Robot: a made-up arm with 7 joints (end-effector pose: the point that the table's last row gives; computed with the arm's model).
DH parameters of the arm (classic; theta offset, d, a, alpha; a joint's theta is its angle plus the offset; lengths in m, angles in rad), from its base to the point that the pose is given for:
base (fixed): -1.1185 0 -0.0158 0
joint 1: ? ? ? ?
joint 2: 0 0.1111 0.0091 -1.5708
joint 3: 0 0.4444 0.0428 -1.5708
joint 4: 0 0.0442 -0.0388 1.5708
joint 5: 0 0.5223 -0.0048 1.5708
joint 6: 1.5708 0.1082 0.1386 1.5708
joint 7: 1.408 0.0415 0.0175 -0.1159
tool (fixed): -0.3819 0.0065 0 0
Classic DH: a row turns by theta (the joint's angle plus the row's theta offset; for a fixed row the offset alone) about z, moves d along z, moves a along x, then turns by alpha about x.
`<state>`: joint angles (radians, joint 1 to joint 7).
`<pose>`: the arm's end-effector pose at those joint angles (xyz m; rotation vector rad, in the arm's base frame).
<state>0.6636 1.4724 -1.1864 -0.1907 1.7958 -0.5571 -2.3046</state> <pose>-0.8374 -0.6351 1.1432 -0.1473 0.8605 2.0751</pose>
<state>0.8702 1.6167 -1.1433 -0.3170 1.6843 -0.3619 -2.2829</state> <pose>-0.7502 -0.7815 0.9299 -0.3539 0.4174 2.2972</pose>
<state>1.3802 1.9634 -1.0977 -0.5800 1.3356 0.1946 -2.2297</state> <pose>-0.3381 -0.8824 0.4022 -0.4972 -1.0852 2.5062</pose>
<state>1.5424 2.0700 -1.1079 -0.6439 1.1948 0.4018 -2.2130</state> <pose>-0.2112 -0.8124 0.2687 -0.3617 -1.6277 2.3577</pose>
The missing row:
joint 1: 1.1185 0.8836 -0.0119 1.5708
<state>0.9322 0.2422 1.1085 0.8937 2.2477 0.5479 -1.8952</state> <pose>-0.3830 0.2980 1.7294 0.0874 -1.0098 0.4821</pose>
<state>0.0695 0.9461 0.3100 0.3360 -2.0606 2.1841 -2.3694</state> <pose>-0.7150 0.1150 1.4856 -0.7717 -0.5283 -0.1417</pose>
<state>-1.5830 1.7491 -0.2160 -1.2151 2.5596 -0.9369 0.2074</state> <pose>0.2160 0.4998 0.3442 0.6076 0.0103 0.3499</pose>
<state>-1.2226 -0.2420 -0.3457 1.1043 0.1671 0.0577 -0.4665</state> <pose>-0.1278 -0.8211 1.4522 1.5196 -2.6414 0.2827</pose>
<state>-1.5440 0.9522 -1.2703 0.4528 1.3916 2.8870 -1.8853</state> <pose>-0.3929 0.6304 1.3501 -2.3080 0.1465 0.5275</pose>
